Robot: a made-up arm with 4 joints.
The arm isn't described. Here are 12 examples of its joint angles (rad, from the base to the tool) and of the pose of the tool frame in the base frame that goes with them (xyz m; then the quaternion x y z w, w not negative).
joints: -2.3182 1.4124 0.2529 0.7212
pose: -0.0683 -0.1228 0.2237 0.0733 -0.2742 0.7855 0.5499
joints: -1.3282 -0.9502 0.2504 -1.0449
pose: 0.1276 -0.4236 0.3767 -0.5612 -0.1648 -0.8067 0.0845
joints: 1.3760 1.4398 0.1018 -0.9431
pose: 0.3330 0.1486 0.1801 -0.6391 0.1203 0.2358 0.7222
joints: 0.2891 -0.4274 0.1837 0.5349
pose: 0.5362 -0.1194 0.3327 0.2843 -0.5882 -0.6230 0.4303
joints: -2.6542 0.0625 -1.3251 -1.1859
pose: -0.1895 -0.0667 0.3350 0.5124 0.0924 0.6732 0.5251
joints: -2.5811 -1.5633 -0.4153 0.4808
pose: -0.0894 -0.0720 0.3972 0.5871 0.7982 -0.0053 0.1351
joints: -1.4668 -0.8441 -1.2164 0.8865
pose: 0.0574 -0.3586 0.3561 -0.2117 0.9537 -0.0820 0.1973
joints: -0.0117 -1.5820 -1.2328 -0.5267
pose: 0.4004 -0.1601 0.4005 -0.4929 0.8602 0.1247 0.0381
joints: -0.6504 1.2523 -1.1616 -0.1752
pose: 0.3067 -0.3375 0.2336 -0.1248 -0.1961 -0.9625 0.1398
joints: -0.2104 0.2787 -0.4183 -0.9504
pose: 0.4968 -0.2811 0.2656 -0.2891 -0.1700 -0.6973 0.6334
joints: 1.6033 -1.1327 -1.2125 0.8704
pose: 0.3284 0.2342 0.3731 -0.9508 -0.2121 0.1155 0.1941
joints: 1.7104 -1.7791 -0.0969 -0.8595
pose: 0.2445 0.2093 0.4343 0.6628 -0.5503 -0.1439 0.4870
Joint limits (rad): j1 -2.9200..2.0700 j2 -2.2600..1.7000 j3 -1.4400..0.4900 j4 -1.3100..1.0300
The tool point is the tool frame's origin. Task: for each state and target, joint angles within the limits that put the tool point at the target. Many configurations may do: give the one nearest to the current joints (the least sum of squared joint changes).
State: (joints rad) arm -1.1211 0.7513 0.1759 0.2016
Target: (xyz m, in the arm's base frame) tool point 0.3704 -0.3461 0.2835
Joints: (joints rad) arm -0.5044 0.1126 0.0385 0.7689
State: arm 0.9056 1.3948 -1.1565 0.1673
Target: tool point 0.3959 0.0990 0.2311
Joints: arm 1.1737 1.7000 -1.0316 0.4058
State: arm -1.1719 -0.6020 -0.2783 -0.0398
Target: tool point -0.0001 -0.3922 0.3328
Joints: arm -1.6475 -0.3825 -0.0324 -0.6775
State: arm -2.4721 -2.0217 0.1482 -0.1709
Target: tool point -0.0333 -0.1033 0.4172
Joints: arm -2.5098 -2.1335 0.1445 -0.3501
